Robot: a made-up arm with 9 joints. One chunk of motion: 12 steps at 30 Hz.
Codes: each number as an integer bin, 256 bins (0 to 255) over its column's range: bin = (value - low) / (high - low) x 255, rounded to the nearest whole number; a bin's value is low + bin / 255 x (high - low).
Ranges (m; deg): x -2.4..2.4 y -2.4..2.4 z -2.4..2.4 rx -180..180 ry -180..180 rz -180..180
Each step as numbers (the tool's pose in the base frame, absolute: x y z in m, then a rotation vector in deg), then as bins.
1 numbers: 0.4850 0.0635 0.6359 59.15 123.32 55.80
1 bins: 153 131 161 169 215 167
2 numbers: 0.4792 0.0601 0.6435 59.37 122.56 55.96
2 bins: 153 131 162 170 214 167
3 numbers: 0.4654 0.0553 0.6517 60.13 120.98 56.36
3 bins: 152 130 162 170 213 167
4 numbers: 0.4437 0.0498 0.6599 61.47 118.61 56.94
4 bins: 151 130 163 171 212 168
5 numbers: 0.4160 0.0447 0.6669 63.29 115.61 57.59
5 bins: 150 130 163 172 209 168
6 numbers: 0.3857 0.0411 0.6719 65.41 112.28 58.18
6 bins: 148 130 163 174 207 169
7 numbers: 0.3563 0.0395 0.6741 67.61 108.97 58.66
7 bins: 146 130 163 175 205 169
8 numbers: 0.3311 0.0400 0.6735 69.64 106.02 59.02
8 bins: 145 130 163 177 203 169
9 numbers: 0.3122 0.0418 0.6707 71.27 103.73 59.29
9 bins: 144 130 163 178 201 169
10 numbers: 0.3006 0.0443 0.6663 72.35 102.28 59.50
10 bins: 143 130 163 179 200 170
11 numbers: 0.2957 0.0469 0.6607 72.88 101.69 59.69
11 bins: 143 130 163 179 200 170
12 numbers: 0.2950 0.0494 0.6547 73.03 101.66 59.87
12 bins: 143 130 162 179 200 170
